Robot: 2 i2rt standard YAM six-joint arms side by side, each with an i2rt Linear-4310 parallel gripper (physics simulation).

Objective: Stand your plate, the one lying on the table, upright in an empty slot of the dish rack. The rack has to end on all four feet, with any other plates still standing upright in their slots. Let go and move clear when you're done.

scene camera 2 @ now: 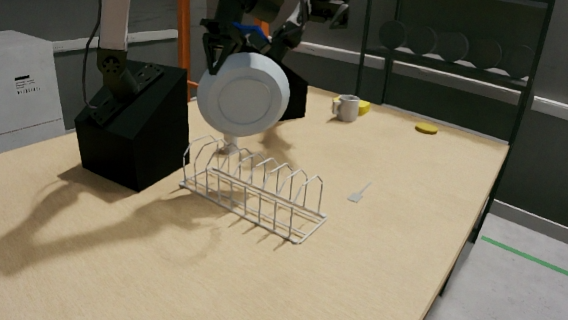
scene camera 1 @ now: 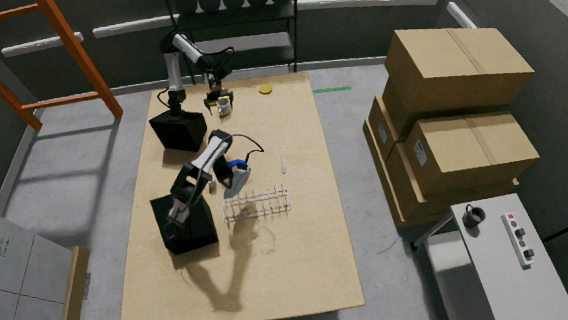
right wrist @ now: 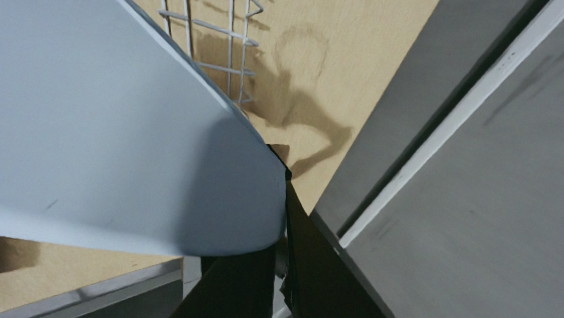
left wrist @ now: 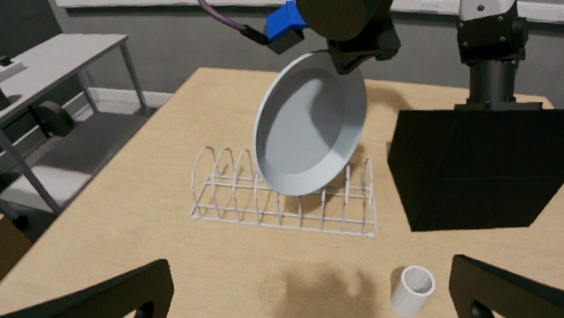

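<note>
The pale blue-grey plate is held on edge in the air, tilted. Its underside faces scene camera 2. My right gripper is shut on its upper rim. The plate's lower edge is near the top of the rack's left rear part in scene camera 1; I cannot tell whether they touch. The white wire dish rack stands level on the table with no plate in its slots. My left gripper is open, above the grey mug.
A white cylinder stands behind the rack near the right arm's base. The grey mug stands by a yellow block. A yellow disc and a small grey spatula lie on the table.
</note>
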